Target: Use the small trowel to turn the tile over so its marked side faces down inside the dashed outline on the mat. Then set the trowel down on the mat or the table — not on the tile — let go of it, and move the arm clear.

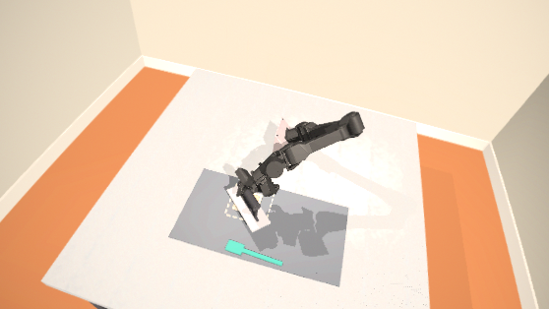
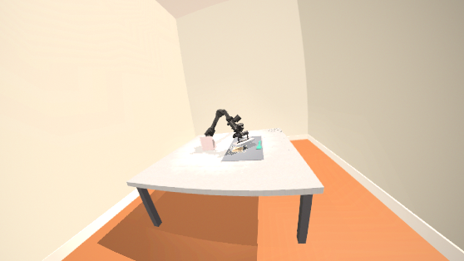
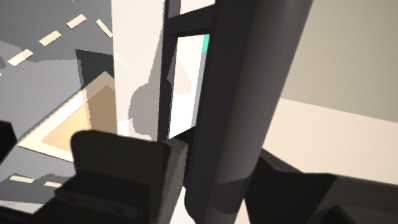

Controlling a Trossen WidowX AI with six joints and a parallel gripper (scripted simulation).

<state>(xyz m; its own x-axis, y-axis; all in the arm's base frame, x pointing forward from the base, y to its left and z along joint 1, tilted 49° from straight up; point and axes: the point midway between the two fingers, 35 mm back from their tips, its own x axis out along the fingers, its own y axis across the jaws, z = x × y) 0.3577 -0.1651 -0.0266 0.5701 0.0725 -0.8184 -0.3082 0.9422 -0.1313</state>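
The white tile lies 12 cm below my gripper tip, 6 cm behind it and 2 cm to the left of it. Round my gripper tip: teal trowel (15 cm ahead, 12 cm below, 7 cm to the left); then grey mat (14 cm below, 10 cm to the left, 1 cm ahead).
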